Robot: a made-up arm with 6 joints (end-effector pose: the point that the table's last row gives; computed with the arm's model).
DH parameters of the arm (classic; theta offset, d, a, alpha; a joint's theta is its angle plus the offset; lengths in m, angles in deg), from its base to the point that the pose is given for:
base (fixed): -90 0.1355 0 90
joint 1: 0 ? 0.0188 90
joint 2: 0 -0.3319 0.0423 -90
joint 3: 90 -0.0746 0.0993 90
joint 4: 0 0.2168 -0.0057 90
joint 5: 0 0.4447 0.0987 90
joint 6: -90 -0.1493 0.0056 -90
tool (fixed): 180 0.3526 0 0
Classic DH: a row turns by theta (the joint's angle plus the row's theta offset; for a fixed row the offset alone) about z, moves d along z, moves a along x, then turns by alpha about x.
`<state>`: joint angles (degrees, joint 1 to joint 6).
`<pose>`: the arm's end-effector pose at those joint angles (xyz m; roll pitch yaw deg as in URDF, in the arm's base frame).
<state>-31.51 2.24 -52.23 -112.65 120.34 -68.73</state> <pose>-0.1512 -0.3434 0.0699 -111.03 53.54 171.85</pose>
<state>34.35 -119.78 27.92 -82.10 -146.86 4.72</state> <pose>0.2201 -0.1465 0.1156 63.98 69.35 -20.67</pose>
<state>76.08 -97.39 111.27 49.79 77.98 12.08</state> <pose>-0.6225 0.8639 -0.0086 67.24 42.37 -156.21</pose>
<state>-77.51 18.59 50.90 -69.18 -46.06 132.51</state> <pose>0.1379 -0.4747 -0.6065 162.37 -22.78 -137.18</pose>
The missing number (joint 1, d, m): -0.0577
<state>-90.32 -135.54 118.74 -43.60 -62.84 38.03</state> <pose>-0.3520 -0.3546 0.7795 8.92 -32.57 -89.64</pose>
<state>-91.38 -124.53 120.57 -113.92 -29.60 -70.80</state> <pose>-0.0832 -0.5980 0.3194 -41.38 -72.52 10.84</pose>
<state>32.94 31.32 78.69 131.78 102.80 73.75</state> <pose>0.1550 1.0731 0.4713 126.70 76.59 -135.42</pose>
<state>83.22 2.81 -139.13 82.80 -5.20 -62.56</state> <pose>-0.1100 -0.0842 0.0897 118.90 -20.15 -153.39</pose>
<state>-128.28 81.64 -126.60 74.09 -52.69 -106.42</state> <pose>0.0148 0.0605 0.1523 -93.78 -1.82 -116.97</pose>
